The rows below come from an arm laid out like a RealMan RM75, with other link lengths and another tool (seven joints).
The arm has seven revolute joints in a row. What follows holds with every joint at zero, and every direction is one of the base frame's. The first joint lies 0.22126 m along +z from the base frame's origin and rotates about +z. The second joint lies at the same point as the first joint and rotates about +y. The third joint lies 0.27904 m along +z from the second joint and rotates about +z. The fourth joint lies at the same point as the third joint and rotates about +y. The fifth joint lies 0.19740 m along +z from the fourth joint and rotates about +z. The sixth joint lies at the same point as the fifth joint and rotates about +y. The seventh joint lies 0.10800 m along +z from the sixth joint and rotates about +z. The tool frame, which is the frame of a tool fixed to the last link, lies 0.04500 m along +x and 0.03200 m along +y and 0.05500 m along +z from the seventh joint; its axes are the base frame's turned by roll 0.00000, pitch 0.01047 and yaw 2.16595 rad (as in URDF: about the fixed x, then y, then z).
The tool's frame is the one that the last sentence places.
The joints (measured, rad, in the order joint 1, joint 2, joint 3, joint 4, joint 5, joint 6, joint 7), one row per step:
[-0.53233, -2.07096, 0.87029, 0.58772, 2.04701, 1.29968, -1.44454]
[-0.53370, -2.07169, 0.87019, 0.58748, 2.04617, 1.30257, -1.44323]
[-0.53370, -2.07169, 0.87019, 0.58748, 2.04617, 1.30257, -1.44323]
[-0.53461, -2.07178, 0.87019, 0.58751, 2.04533, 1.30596, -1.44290]
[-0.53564, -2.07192, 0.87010, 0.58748, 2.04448, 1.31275, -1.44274]
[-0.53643, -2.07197, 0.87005, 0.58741, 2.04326, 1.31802, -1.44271]
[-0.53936, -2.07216, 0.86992, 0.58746, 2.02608, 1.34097, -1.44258]
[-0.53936, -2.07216, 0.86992, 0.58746, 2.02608, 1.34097, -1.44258]
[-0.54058, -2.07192, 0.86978, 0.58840, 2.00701, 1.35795, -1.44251]
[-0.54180, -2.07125, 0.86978, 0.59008, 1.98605, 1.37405, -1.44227]
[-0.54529, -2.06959, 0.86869, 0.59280, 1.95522, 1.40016, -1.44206]
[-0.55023, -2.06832, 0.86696, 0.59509, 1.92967, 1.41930, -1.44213]
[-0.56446, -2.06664, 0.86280, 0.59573, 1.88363, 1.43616, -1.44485]
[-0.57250, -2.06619, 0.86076, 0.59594, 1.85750, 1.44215, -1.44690]
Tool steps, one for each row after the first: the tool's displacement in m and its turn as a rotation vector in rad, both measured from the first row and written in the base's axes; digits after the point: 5 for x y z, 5 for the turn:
[0.00099, -0.00019, -0.00022, -0.00194, -0.00260, -0.00330]
[0.00099, -0.00019, -0.00022, -0.00194, -0.00260, -0.00330]
[0.00174, -0.00039, -0.00015, -0.00401, -0.00512, -0.00565]
[0.00286, -0.00102, -0.00005, -0.00867, -0.00968, -0.00906]
[0.00377, -0.00147, 0.00010, -0.01200, -0.01367, -0.01155]
[0.00889, -0.00248, 0.00201, -0.01962, -0.04058, -0.02144]
[0.00889, -0.00248, 0.00201, -0.01962, -0.04058, -0.02144]
[0.01301, -0.00278, 0.00442, -0.02079, -0.06501, -0.02824]
[0.01715, -0.00272, 0.00733, -0.01957, -0.08969, -0.03568]
[0.02376, -0.00246, 0.01228, -0.01828, -0.12700, -0.04948]
[0.02960, -0.00148, 0.01656, -0.01488, -0.15696, -0.06206]
[0.04005, 0.00340, 0.02366, 0.00154, -0.20462, -0.07860]
[0.04572, 0.00641, 0.02750, 0.01257, -0.23038, -0.08630]

